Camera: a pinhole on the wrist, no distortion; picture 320 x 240 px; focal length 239.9 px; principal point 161.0 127.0 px. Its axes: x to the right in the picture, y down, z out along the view. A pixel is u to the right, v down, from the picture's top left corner.
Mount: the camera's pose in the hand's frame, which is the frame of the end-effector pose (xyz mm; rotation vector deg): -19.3 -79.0 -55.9 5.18 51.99 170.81
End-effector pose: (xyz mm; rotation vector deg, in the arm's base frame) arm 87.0 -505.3 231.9 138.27 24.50 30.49
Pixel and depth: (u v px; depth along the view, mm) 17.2 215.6 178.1
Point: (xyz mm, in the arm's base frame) 223.1 -496.8 144.2
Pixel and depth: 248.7 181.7 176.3
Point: 76.2 -585.5 121.0
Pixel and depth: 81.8 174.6 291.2
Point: 274.2 -596.3 122.6
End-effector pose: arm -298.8 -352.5 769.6 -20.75 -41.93 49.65
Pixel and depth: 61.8 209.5 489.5
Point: -541.0 -156.1 1141.2
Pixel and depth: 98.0 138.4 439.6
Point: -549.3 -167.1 963.4
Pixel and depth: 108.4 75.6 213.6
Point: -389.8 -273.6 810.3
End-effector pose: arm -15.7 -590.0 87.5 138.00 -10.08 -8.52
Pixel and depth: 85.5 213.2 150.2
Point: 9.3 -627.6 -14.5
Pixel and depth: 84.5 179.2 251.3
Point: 30.3 -728.1 -42.1
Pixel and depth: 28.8 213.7 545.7
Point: 212.5 -998.2 -264.5
